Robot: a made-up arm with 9 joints. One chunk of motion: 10 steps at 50 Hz.
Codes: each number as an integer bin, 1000 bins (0 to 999) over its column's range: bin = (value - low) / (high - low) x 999, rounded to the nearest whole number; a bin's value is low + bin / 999 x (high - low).
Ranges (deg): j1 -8..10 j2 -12..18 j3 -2..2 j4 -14..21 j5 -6..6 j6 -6..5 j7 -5..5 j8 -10..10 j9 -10..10
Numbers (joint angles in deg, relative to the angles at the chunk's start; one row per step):
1: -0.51 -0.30 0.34 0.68 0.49 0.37 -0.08 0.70 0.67
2: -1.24 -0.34 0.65 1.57 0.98 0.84 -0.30 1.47 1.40
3: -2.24 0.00 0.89 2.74 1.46 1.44 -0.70 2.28 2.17
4: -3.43 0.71 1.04 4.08 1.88 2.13 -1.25 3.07 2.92
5: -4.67 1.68 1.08 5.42 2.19 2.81 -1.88 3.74 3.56
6: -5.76 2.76 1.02 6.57 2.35 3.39 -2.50 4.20 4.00
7: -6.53 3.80 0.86 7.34 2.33 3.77 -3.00 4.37 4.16
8: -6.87 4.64 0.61 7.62 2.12 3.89 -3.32 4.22 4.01
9: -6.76 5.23 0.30 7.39 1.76 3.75 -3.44 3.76 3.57
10: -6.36 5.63 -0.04 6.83 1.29 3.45 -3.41 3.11 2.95
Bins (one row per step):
1: 416 390 584 419 540 579 492 534 533
2: 375 388 662 444 581 621 470 573 569
3: 320 400 722 478 621 676 430 613 608
4: 254 423 759 516 656 738 375 653 645
5: 185 456 769 554 682 800 312 686 677
6: 124 492 754 587 695 853 250 709 699
7: 82 526 714 609 693 887 200 718 707
8: 63 554 652 617 676 898 168 710 700
9: 69 574 574 611 646 885 156 687 678
10: 91 587 490 595 607 858 159 655 647

